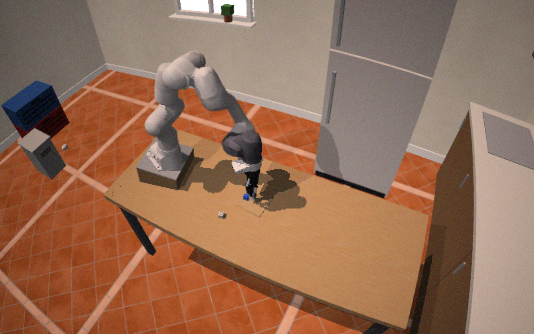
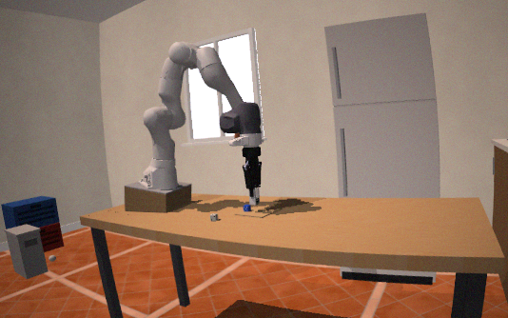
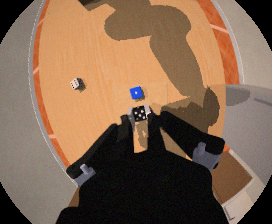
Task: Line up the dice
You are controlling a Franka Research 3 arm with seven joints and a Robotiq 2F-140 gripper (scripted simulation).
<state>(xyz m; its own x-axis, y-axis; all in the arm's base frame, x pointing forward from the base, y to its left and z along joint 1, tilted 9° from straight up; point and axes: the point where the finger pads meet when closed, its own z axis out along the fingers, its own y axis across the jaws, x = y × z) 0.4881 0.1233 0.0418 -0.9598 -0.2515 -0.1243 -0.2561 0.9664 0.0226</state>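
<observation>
My hand is 1 cm short of the wood-coloured mat and 7 cm above it. Also, from my hand: blue die 4 cm behind, 1 cm to the right, 5 cm below.
</observation>
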